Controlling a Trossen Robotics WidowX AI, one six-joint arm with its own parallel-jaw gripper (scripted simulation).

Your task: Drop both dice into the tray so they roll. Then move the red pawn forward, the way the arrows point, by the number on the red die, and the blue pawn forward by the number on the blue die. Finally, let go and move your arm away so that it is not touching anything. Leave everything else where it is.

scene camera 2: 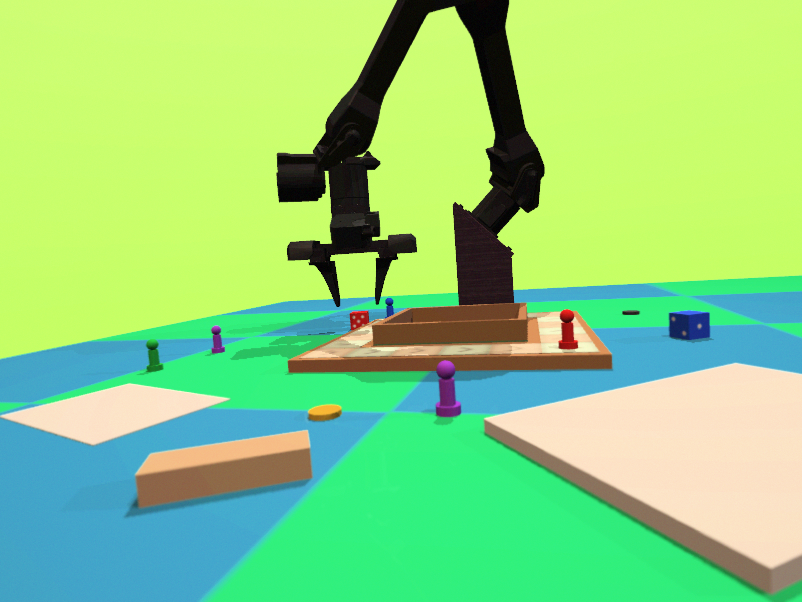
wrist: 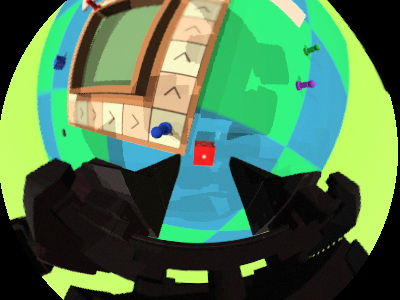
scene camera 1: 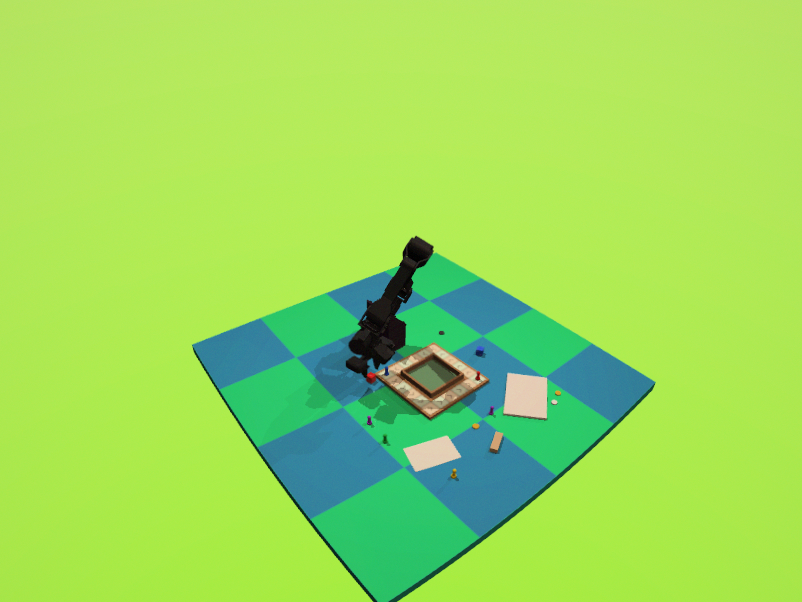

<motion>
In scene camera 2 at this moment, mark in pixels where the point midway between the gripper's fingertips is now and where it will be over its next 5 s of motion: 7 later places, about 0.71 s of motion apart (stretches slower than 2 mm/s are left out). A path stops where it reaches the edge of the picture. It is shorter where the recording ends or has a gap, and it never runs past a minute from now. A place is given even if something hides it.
My gripper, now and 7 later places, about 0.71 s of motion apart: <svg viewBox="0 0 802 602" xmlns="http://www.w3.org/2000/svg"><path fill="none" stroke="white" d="M357 305L365 320L354 290L349 243L368 245L397 251L442 263L439 275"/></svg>
</motion>
